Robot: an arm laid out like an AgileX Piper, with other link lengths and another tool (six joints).
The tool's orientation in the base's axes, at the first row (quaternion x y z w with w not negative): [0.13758 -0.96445 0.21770 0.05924]
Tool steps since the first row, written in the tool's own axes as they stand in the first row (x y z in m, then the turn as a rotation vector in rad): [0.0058 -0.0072 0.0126 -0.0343 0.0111 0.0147]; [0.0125 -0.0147 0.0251 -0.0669 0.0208 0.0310]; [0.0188 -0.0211 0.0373 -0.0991 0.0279 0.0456]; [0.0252 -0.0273 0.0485 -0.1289 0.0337 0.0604]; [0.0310 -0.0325 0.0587 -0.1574 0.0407 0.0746]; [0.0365 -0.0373 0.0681 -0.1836 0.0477 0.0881]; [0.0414 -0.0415 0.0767 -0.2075 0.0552 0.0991]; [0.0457 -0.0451 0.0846 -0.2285 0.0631 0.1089]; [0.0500 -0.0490 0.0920 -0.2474 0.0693 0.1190]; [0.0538 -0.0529 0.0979 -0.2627 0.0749 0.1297]
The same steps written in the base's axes. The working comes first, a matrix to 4 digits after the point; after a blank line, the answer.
The tool's axes in the first row as the columns of a matrix, in the base's axes (used below as rounded here):
[-0.9551 -0.2912 -0.0544]
[-0.2396 0.8674 -0.4362]
[0.1742 -0.4036 -0.8982]

[-0.0041 -0.0131 -0.0074 0.0287 0.0114 -0.0237]; [-0.0090 -0.0267 -0.0144 0.0562 0.0205 -0.0479]; [-0.0138 -0.0391 -0.0217 0.0840 0.0281 -0.0695]; [-0.0188 -0.0509 -0.0282 0.1100 0.0338 -0.0903]; [-0.0233 -0.0612 -0.0342 0.1344 0.0405 -0.1109]; [-0.0277 -0.0708 -0.0398 0.1567 0.0469 -0.1304]; [-0.0316 -0.0794 -0.0449 0.1767 0.0544 -0.1474]; [-0.0351 -0.0870 -0.0498 0.1939 0.0620 -0.1631]; [-0.0385 -0.0946 -0.0541 0.2096 0.0675 -0.1780]; [-0.0413 -0.1015 -0.0572 0.2220 0.0713 -0.1925]
